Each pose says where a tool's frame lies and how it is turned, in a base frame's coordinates. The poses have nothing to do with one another.
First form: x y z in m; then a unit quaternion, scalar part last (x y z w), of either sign.
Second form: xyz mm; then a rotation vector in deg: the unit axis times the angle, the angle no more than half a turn. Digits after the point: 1 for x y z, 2 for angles.
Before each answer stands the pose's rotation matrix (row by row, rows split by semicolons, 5 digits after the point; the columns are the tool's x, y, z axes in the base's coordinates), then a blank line. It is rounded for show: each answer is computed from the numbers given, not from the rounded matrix.
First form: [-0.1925 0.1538 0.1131 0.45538 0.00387 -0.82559 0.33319]
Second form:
-0.36323 0.55368 -0.74934; -0.54663 -0.77794 -0.30985; -0.75449 0.29707 0.58523

[-192.5 153.8 113.1 68.14 0.58 -123.53]
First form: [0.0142 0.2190 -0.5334 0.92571 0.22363 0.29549 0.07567]
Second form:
0.72535 0.36932 0.58093; 0.45876 -0.88853 -0.00794; 0.51324 0.27226 -0.81392

[14.2 219.0 -533.4 159.05 38.42 50.77]
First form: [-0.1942 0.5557 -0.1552 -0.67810 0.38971 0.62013 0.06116]
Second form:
-0.07288 -0.60438 -0.79335; -0.45267 -0.68877 0.56629; -0.88869 0.40040 -0.22339

[-194.2 555.7 -155.2 -117.52 67.54 107.48]
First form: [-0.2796 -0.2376 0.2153 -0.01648 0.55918 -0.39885 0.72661]
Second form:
0.05647 0.56119 0.82576; -0.59805 0.68129 -0.42211; -0.79947 -0.47001 0.37409

[-279.6 -237.6 215.3 -2.08 70.64 -50.39]
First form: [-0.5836 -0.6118 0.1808 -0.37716 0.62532 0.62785 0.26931]
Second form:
-0.57044 -0.80987 -0.13679; -0.13352 -0.07289 0.98836; -0.81041 0.58207 -0.06655

[-583.6 -611.8 180.8 -58.26 96.59 96.98]
